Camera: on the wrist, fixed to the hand. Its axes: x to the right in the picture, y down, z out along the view.
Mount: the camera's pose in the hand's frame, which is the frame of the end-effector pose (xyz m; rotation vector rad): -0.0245 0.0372 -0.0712 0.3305 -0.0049 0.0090
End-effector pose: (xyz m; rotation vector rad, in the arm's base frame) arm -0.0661 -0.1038 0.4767 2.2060 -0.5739 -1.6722
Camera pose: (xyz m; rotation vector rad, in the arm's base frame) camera -0.0080 -0.1236 0.5340 2.4161 -0.9179 -1.6786
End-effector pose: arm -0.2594 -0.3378 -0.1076 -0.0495 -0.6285 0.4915
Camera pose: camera -0.2514 -0.3088 -0.1860 0.2618 -0.5454 0.5989
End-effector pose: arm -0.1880 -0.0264 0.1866 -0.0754 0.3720 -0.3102
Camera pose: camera -0.2254 0.0154 0.1241 0.2494 0.3121 -0.3589
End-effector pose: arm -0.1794 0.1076 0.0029 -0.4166 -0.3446 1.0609
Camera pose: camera -0.1857 0.0899 -0.0790 -0.1199 -0.1667 1.1047
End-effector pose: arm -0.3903 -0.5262 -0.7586 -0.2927 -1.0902 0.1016
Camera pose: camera -0.3363 -0.5092 -0.8207 -0.0003 -1.0579 0.2872
